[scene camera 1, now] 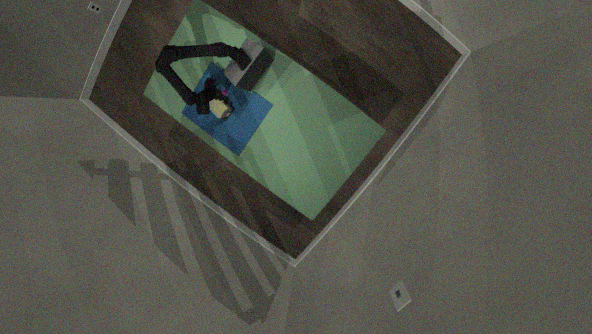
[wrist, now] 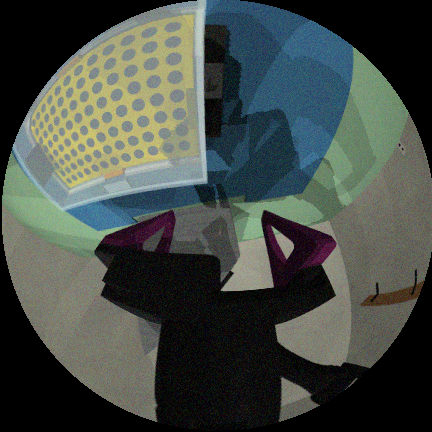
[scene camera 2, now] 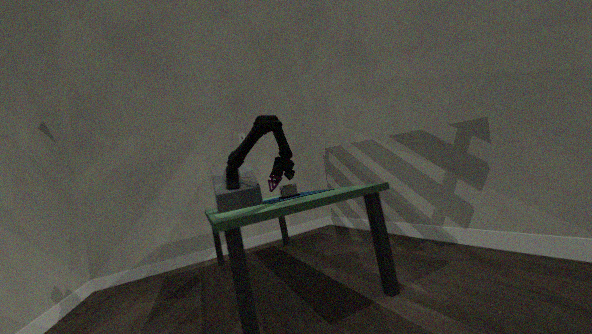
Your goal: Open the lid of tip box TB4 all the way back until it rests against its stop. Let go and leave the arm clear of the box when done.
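Where they show: gripper, fingertip midpoint: (scene camera 1: 221, 85) (wrist: 217, 214) (scene camera 2: 272, 190); arm's base, link origin: (scene camera 1: 242, 59) (scene camera 2: 232, 177).
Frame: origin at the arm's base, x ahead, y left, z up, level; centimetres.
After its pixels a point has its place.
The tip box (scene camera 1: 219, 108) {y 4.7, x 31.5, z -10.0 cm} (scene camera 2: 288, 190) {y -3.5, x 30.9, z -13.7 cm} (wrist: 120, 100) stands on the blue mat (scene camera 1: 252, 120) {y 23.4, x 24.3, z -17.7 cm} (wrist: 320, 75) {y -14.8, x 35.4, z -17.8 cm}. In the wrist view it fills the upper left, partly cut off by the view's edge; its yellow rack of round holes shows through the clear lid, which looks down over the box. A dark part shows along its right side. No TB4 label is readable. My gripper (scene camera 1: 224, 93) {y -4.5, x 21.0, z -11.8 cm} (scene camera 2: 272, 190) {y -4.5, x 21.0, z -11.8 cm} (wrist: 217, 214) {y -4.5, x 21.0, z -11.8 cm} is open, with its magenta fingers wide apart and empty. It hangs above the mat on the arm-base side of the box, apart from it.
The grey arm base (scene camera 1: 257, 68) {y 8.8, x -1.7, z -3.1 cm} (scene camera 2: 239, 199) {y -8.8, x 1.6, z -13.1 cm} stands on the green table top (scene camera 1: 300, 145) {y 55.8, x 14.6, z -18.1 cm} (scene camera 2: 350, 192) {y -54.1, x 44.9, z -18.6 cm}, near the mat. The black arm (scene camera 1: 192, 52) {y -13.9, x 12.8, z 19.2 cm} (scene camera 2: 245, 145) {y -16.3, x 9.5, z 14.8 cm} arches over the mat. A brown peg strip (wrist: 392, 297) shows on the wall in the wrist view.
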